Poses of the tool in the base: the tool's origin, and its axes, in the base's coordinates. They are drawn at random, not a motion.
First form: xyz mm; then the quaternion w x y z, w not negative.
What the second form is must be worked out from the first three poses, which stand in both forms.
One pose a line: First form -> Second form
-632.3 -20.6 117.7 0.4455 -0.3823 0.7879 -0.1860 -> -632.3 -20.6 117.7 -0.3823 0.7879 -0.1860 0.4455
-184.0 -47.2 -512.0 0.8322 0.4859 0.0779 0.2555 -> -184.0 -47.2 -512.0 0.4859 0.0779 0.2555 0.8322
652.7 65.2 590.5 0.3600 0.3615 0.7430 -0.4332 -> 652.7 65.2 590.5 0.3615 0.7430 -0.4332 0.3600
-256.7 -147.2 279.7 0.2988 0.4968 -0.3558 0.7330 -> -256.7 -147.2 279.7 0.4968 -0.3558 0.7330 0.2988
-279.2 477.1 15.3 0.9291 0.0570 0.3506 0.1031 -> -279.2 477.1 15.3 0.0570 0.3506 0.1031 0.9291
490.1 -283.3 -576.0 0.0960 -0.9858 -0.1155 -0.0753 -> 490.1 -283.3 -576.0 -0.9858 -0.1155 -0.0753 0.0960
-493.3 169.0 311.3 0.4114 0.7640 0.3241 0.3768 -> -493.3 169.0 311.3 0.7640 0.3241 0.3768 0.4114
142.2 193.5 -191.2 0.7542 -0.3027 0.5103 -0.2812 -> 142.2 193.5 -191.2 -0.3027 0.5103 -0.2812 0.7542
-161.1 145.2 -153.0 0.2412 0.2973 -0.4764 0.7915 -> -161.1 145.2 -153.0 0.2973 -0.4764 0.7915 0.2412
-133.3 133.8 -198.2 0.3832 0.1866 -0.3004 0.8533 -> -133.3 133.8 -198.2 0.1866 -0.3004 0.8533 0.3832
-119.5 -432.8 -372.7 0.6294 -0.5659 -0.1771 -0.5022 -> -119.5 -432.8 -372.7 -0.5659 -0.1771 -0.5022 0.6294
